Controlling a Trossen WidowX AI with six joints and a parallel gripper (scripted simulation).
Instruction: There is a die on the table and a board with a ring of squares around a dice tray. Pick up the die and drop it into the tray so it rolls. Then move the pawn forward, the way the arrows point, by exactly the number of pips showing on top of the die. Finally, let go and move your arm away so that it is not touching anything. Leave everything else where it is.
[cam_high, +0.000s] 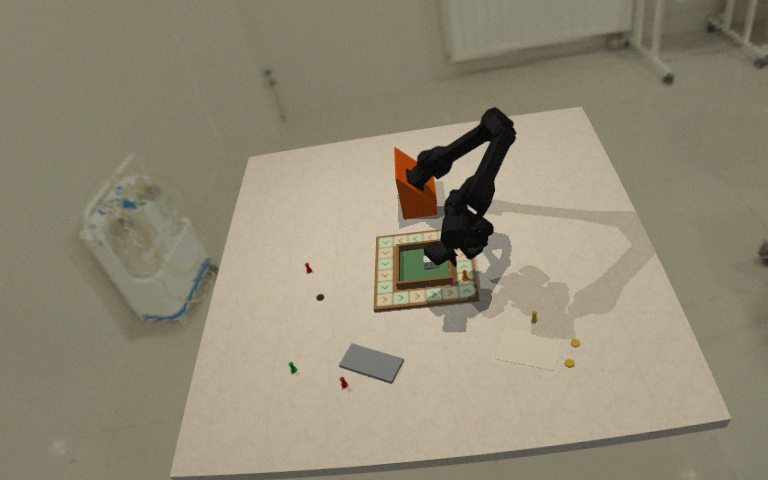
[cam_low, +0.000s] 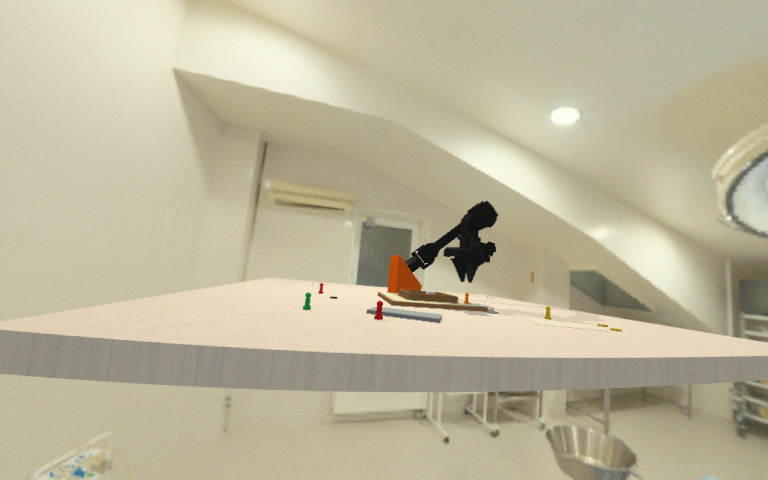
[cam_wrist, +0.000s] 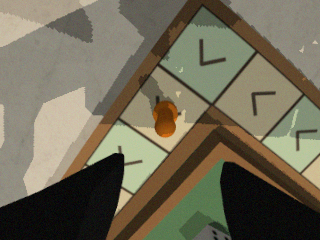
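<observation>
Right now the orange pawn is 50 mm below my gripper tip. The rest, counted from my gripper tip: green dice tray: 100 mm to the right, 70 mm below, 70 mm behind; yellow pawn: 170 mm ahead, 160 mm to the left, 60 mm below; white die: 90 mm to the right, 70 mm behind, 50 mm below.
</observation>
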